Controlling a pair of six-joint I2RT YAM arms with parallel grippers.
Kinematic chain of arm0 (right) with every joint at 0, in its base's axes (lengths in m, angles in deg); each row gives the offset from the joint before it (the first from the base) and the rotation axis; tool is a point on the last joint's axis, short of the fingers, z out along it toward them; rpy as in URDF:
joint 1: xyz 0 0 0.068 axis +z
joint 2: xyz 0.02 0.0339 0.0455 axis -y
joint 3: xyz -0.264 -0.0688 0 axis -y
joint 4: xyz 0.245 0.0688 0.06 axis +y
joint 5: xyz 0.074 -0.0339 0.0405 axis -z
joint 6: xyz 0.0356 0 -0.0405 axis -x
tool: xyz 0 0 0 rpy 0 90 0
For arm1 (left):
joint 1: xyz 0 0 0.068 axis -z
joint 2: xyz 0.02 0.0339 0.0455 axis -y
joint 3: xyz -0.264 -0.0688 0 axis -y
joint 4: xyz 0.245 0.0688 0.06 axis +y
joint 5: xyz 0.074 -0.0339 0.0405 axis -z
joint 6: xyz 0.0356 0 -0.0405 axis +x
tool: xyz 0 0 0 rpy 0 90 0
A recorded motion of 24 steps. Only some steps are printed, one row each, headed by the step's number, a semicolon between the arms.
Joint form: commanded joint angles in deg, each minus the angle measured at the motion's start. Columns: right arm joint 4, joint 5, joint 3, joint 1, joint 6, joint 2; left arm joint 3, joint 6, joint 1, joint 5, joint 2, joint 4.
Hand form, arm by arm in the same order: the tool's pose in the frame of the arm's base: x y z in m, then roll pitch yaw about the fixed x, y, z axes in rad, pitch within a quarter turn. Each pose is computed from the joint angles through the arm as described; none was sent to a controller.
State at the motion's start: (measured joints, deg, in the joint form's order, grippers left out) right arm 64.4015 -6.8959 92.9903 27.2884 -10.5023 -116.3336; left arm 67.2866 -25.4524 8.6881 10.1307 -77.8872 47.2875
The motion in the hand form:
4: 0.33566 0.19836 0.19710 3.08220 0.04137 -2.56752; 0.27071 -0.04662 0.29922 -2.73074 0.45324 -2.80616
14: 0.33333 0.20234 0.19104 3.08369 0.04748 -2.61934; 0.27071 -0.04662 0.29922 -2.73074 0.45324 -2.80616
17: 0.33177 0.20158 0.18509 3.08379 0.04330 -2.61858; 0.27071 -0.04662 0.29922 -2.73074 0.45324 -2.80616
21: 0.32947 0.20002 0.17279 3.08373 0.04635 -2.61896; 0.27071 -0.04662 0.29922 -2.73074 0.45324 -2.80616
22: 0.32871 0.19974 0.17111 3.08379 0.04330 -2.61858; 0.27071 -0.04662 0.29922 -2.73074 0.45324 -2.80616
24: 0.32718 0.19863 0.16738 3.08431 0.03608 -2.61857; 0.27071 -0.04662 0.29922 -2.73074 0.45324 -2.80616
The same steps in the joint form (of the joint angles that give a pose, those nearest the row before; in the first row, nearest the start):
4: -0.31 3.39 -0.33 2.97 13.14 -0.02; 0.88 0.33 -0.15 -0.55 0.31 0.00
14: -2.27 3.63 -1.70 3.67 9.46 -0.04; 0.88 0.33 -0.15 -0.55 0.31 0.00
17: -3.41 3.63 -3.08 3.69 9.49 -0.04; 0.88 0.33 -0.15 -0.55 0.31 0.00
21: -6.47 3.63 -5.97 3.67 9.49 -0.04; 0.88 0.33 -0.15 -0.55 0.31 0.00
22: -6.69 3.63 -6.36 3.69 9.49 -0.04; 0.88 0.33 -0.15 -0.55 0.31 0.00
24: -7.15 3.65 -7.23 3.67 9.51 -0.04; 0.88 0.33 -0.15 -0.55 0.31 0.00

